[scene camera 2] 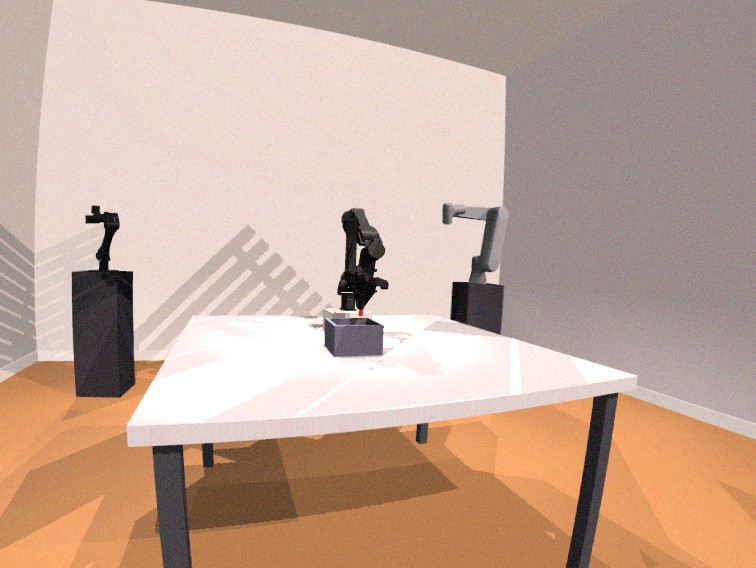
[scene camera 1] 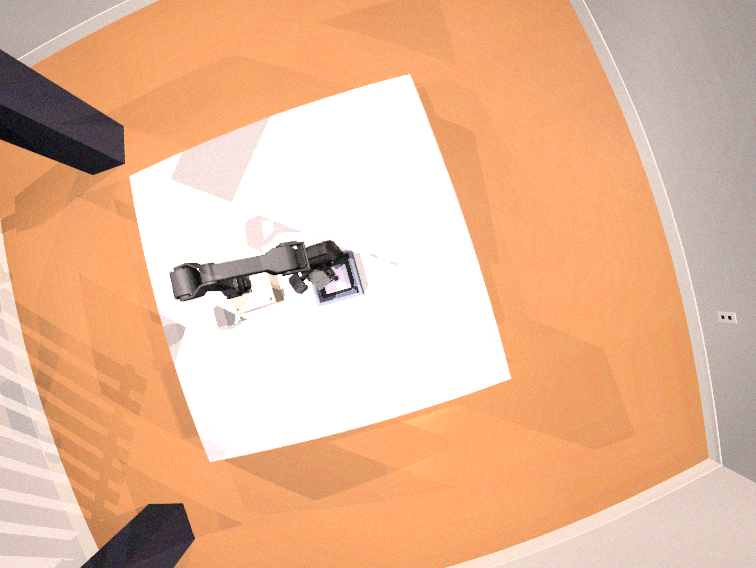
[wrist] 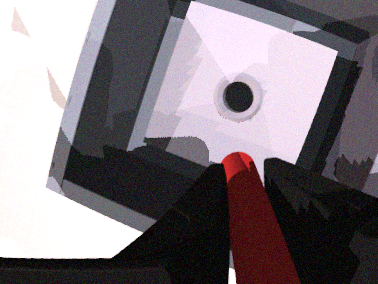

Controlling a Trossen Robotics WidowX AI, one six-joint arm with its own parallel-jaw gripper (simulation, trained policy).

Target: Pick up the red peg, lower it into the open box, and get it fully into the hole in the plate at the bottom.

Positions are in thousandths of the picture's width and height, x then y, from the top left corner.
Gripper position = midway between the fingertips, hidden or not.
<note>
I see my gripper (scene camera 2: 476,545), a grey box (scene camera 2: 481,594) and a pale plate (wrist: 758,262).
The grey box is seen too in scene camera 1 (scene camera 1: 427,524) and in the wrist view (wrist: 266,569). My gripper is seen too in scene camera 1 (scene camera 1: 432,478) and in the wrist view (wrist: 644,614). Scene camera 2 misses the pale plate, which is hidden by the grey box.
</note>
